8 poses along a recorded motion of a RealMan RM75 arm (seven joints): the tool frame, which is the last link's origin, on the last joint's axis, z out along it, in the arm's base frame.
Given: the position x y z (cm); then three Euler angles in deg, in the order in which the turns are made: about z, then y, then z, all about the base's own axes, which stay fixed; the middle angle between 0 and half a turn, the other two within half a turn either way.
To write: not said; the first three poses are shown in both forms.
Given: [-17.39 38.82 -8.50 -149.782 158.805 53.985]
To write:
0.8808 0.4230 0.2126
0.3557 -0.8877 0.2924
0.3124 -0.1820 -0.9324
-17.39 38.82 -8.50

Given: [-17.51 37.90 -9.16 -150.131 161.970 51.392]
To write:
0.9037 0.3821 0.1931
0.3336 -0.9112 0.2419
0.2684 -0.1541 -0.9509
-17.51 37.90 -9.16

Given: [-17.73 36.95 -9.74 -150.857 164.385 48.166]
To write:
0.9239 0.3379 0.1795
0.3019 -0.9320 0.2006
0.2351 -0.1311 -0.9631
-17.73 36.95 -9.74

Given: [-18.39 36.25 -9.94 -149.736 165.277 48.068]
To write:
0.9332 0.3168 0.1698
0.2847 -0.9398 0.1891
0.2195 -0.1281 -0.9672
-18.39 36.25 -9.94

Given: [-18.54 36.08 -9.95 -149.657 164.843 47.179]
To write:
0.9367 0.3016 0.1777
0.2676 -0.9442 0.1918
0.2256 -0.1321 -0.9652
-18.54 36.08 -9.95

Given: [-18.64 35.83 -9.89 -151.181 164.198 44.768]
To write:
0.9380 0.2877 0.1933
0.2515 -0.9487 0.1918
0.2386 -0.1313 -0.9622
-18.64 35.83 -9.89

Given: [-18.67 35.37 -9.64 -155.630 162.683 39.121]
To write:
0.9350 0.2691 0.2309
0.2286 -0.9552 0.1878
0.2711 -0.1228 -0.9547
-18.67 35.37 -9.64

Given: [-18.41 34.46 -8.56 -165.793 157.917 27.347]
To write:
0.9106 0.2433 0.3339
0.1947 -0.9655 0.1727
0.3645 -0.0923 -0.9266
-18.41 34.46 -8.56

